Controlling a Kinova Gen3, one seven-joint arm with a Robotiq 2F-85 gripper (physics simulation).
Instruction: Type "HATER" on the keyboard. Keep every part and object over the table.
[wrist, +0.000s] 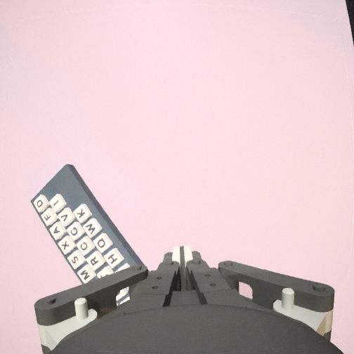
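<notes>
The dark blue-grey keyboard (70, 181) lies slanted on the pink table at the lower left of the wrist view, with white lettered keys. The H key (113, 258), the A key (57, 230) and the R key (94, 261) are readable. The keyboard's lower right end is hidden behind the gripper's left linkage; the T and E keys cannot be made out. My gripper (181, 257) is shut and empty, with its pale fingertips to the right of the visible keys. Its height above the table is hard to tell.
The pink table top (215, 125) stretches above and right of the keyboard. Its edge shows at the top right corner, with a dark area beyond it.
</notes>
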